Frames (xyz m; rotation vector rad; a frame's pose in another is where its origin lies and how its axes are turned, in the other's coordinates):
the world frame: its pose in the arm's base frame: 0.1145 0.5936 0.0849 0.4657 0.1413 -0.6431
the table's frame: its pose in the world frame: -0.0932 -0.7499 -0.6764 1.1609 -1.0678 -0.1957
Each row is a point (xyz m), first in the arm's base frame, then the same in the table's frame.
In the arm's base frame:
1: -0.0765 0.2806 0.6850
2: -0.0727 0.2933 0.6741
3: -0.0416 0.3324 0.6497
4: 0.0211 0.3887 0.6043
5: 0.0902 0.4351 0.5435
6: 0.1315 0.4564 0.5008
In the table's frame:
1: 0.3629 1.4049 -0.3794
2: 0.3490 1.3957 -0.3832
3: 0.3078 1.3757 -0.4147
4: 0.2475 1.3359 -0.4776
5: 0.1951 1.2792 -0.5459
6: 0.1692 1.2381 -0.5862

